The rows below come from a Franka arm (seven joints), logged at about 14 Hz.
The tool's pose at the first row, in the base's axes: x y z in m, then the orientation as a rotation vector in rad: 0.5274 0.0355 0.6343 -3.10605 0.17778 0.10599
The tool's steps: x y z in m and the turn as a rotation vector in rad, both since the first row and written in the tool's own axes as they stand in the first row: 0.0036 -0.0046 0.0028 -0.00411 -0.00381 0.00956; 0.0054 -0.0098 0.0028 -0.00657 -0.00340 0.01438; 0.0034 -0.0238 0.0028 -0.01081 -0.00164 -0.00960; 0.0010 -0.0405 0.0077 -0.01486 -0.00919 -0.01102; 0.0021 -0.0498 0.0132 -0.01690 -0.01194 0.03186; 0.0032 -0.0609 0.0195 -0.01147 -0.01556 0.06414; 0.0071 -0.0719 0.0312 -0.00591 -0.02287 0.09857; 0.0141 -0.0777 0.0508 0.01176 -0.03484 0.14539; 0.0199 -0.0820 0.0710 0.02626 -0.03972 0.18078; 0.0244 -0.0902 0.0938 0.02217 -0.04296 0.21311; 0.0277 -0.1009 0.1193 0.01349 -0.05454 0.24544
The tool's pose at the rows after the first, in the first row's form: 0.5313 0.0398 0.6314 -3.10915 0.19258 0.11263; 0.5337 0.0447 0.6314 -3.11134 0.20011 0.11241; 0.5333 0.0588 0.6319 -3.11713 0.16279 0.10964; 0.5325 0.0759 0.6276 -3.12037 0.16037 0.12187; 0.5343 0.0851 0.6222 -3.11934 0.22730 0.12742; 0.5363 0.0962 0.6161 -3.11051 0.27743 0.13307; 0.5406 0.1071 0.6045 -3.10000 0.33057 0.14444; 0.5469 0.1127 0.5846 -3.07392 0.40161 0.16150; 0.5518 0.1170 0.5641 -3.05255 0.45470 0.16765; 0.5557 0.1254 0.5413 -3.04949 0.50453 0.17379; 0.5585 0.1364 0.5159 -3.04890 0.55465 0.19341
